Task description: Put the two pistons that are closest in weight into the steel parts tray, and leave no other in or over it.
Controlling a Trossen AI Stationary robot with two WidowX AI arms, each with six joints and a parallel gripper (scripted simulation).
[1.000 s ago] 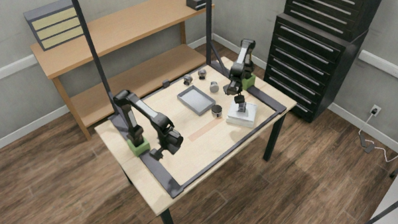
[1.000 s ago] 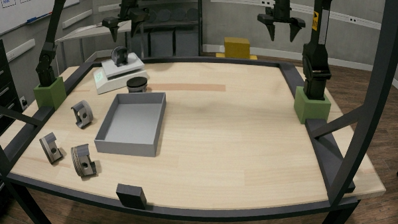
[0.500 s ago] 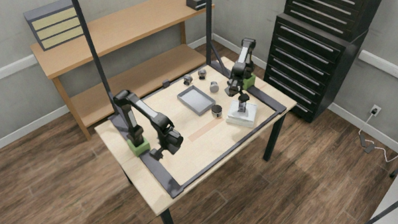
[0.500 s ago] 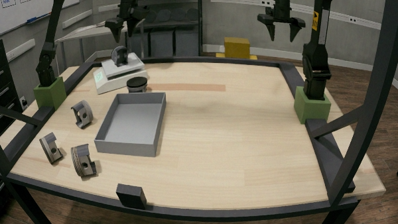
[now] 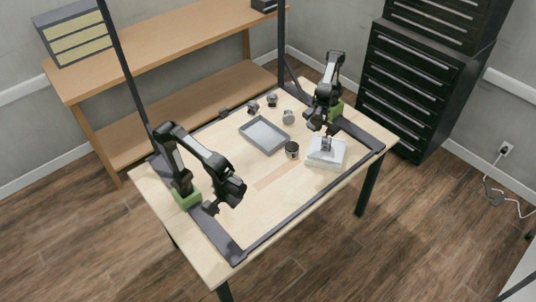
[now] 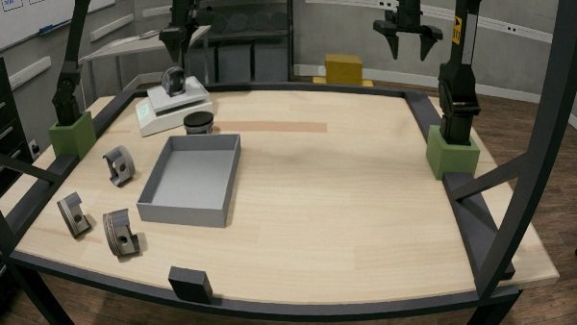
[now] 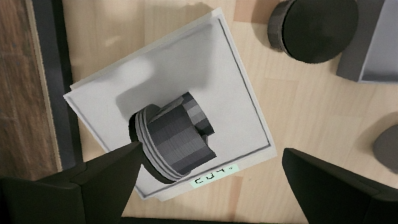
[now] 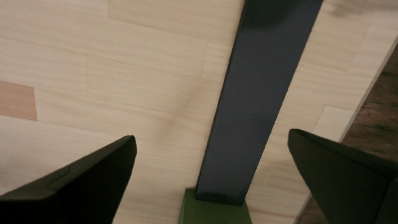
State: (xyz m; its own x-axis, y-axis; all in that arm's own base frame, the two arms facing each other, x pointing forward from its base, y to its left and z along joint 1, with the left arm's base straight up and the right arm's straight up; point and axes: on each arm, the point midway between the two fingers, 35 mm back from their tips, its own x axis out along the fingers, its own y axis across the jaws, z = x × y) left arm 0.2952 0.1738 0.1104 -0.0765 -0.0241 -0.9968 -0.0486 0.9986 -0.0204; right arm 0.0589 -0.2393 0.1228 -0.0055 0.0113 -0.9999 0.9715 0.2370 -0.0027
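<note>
My left hand is 30 mm short of the grey pan, 40 mm to the right of it and 150 mm above it. Round my left hand: white scale 20 mm ahead, 40 mm to the left, 170 mm below; steel parts tray 280 mm behind, 110 mm to the right, 190 mm below.
</note>
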